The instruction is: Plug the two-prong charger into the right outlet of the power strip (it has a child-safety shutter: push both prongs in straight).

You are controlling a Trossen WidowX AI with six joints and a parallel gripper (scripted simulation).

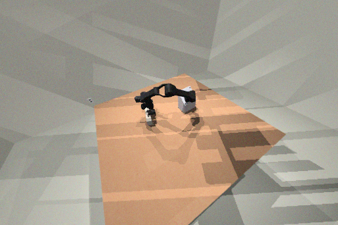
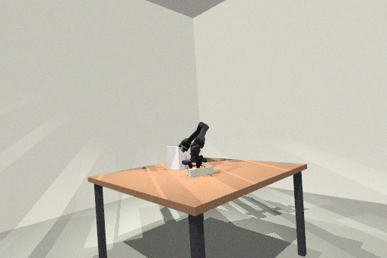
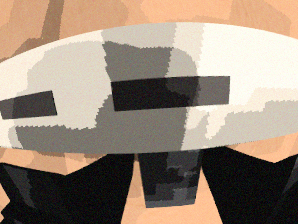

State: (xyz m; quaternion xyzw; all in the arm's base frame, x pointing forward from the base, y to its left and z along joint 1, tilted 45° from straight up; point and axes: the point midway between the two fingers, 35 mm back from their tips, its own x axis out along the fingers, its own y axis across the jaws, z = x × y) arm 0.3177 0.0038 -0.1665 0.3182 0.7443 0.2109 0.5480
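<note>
The black two-prong charger is 10 mm ahead of my gripper tip and 10 mm above it.
</note>
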